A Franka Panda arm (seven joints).
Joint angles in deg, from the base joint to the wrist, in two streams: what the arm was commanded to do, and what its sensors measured. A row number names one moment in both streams.
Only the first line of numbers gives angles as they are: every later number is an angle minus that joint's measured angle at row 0.
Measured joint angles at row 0:
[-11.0, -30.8, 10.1, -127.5, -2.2, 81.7, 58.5]
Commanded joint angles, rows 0 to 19:
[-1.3, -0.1, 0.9, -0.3, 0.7, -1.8, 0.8]
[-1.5, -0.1, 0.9, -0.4, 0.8, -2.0, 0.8]
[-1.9, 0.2, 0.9, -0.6, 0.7, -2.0, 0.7]
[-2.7, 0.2, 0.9, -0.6, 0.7, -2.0, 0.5]
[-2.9, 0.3, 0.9, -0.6, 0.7, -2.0, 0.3]
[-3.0, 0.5, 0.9, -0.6, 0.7, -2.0, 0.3]
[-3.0, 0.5, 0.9, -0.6, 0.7, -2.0, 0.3]
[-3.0, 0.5, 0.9, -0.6, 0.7, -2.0, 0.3]
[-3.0, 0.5, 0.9, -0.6, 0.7, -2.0, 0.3]
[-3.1, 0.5, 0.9, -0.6, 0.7, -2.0, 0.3]
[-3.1, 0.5, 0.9, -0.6, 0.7, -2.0, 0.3]
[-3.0, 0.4, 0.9, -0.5, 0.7, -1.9, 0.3]
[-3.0, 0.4, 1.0, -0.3, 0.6, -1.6, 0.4]
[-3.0, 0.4, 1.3, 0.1, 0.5, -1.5, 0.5]
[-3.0, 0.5, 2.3, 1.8, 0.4, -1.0, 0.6]
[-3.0, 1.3, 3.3, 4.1, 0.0, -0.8, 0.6]
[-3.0, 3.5, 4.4, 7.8, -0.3, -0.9, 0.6]
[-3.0, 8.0, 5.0, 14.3, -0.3, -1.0, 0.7]
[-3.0, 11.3, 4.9, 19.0, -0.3, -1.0, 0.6]
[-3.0, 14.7, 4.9, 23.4, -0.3, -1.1, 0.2]
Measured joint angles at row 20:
[-2.1, 2.9, 3.9, 8.3, 0.0, 0.2, 0.0]
